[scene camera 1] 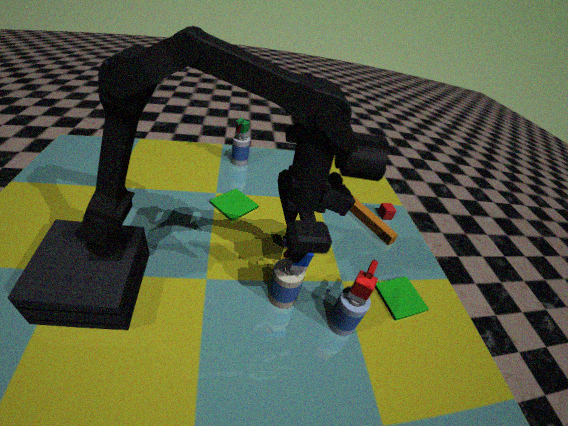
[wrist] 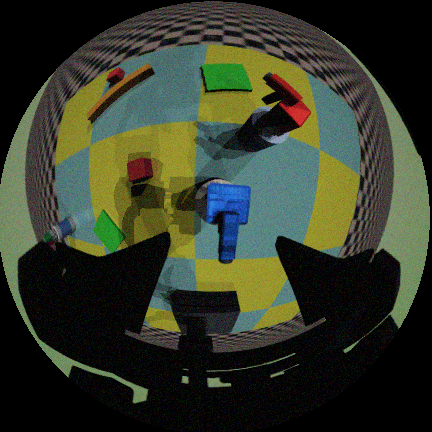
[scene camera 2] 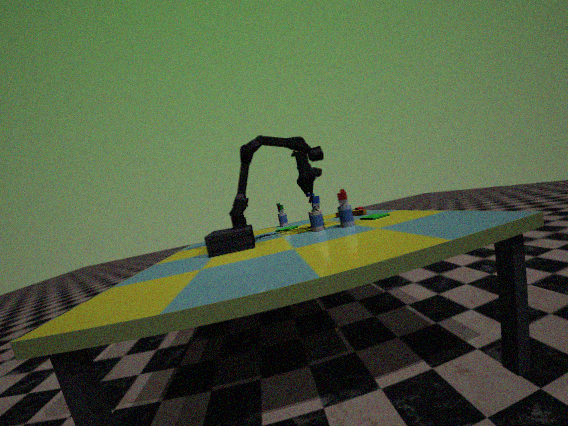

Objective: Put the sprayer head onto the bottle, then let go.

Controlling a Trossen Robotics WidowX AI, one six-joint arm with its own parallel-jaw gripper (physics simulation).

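Places are measured from the arm's base along level axes (x ahead, y left, z up), in centimetres.
Pixels of known places: gripper, fingertip midpoint: (wrist: 225,240) (scene camera 2: 309,195); arm's base, link origin: (scene camera 1: 108,247) (wrist: 195,320) (scene camera 2: 239,227).
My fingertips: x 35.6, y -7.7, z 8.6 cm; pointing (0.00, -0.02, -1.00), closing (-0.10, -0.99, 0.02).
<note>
Ahead of a thing's pixels: the offset from my fingertips to its top centre. "spot": to the spot under its first point.
The blue sprayer head @(spot: dz -2.7, dx +2.3, dy -2.0 cm) (scene camera 1: 303,260) (scene camera 2: 316,199) (wrist: 228,200) is at the top of the white bottle with a blue band @(dz -7.1, dx +1.0, dy +0.0 cm) (scene camera 1: 285,291) (scene camera 2: 317,221). The bottle stands upright on the table. In the wrist view the head covers most of the bottle, and its nozzle points toward the arm's base. The joint between head and bottle is too small and dark to judge closely. My gripper (scene camera 2: 311,195) (wrist: 225,240) is open and empty, pointing down close by the head; in the wrist view the nozzle lies between the spread fingertips. In scene camera 1 the gripper partly hides the head.
A bottle with a red sprayer head @(dz -0.4, dx +13.3, dy -7.9 cm) (scene camera 1: 348,314) (scene camera 2: 345,217) stands nearby. A green-topped bottle @(spot: dz -11.5, dx -4.2, dy +54.2 cm) (scene camera 1: 240,151) (scene camera 2: 283,219) (wrist: 65,228) stands farther off. Two green tiles @(dz -16.6, dx -7.4, dy +32.3 cm) (scene camera 1: 234,203) @(dz -16.6, dx +30.5, dy -3.9 cm) (scene camera 1: 402,297), an orange bar @(dz -14.5, dx +33.0, dy +24.6 cm) (scene camera 1: 374,222) (wrist: 117,92) and red cubes (scene camera 1: 387,211) (wrist: 140,170) lie around.
</note>
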